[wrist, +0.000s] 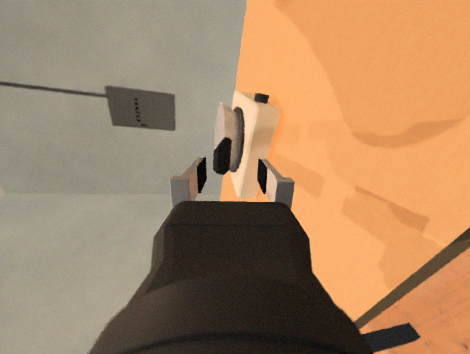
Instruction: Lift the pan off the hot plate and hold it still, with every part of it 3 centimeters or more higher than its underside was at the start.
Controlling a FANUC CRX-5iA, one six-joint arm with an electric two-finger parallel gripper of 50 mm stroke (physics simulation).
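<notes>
A hot plate and a pan are visible to me, together with my gripper.
</notes>
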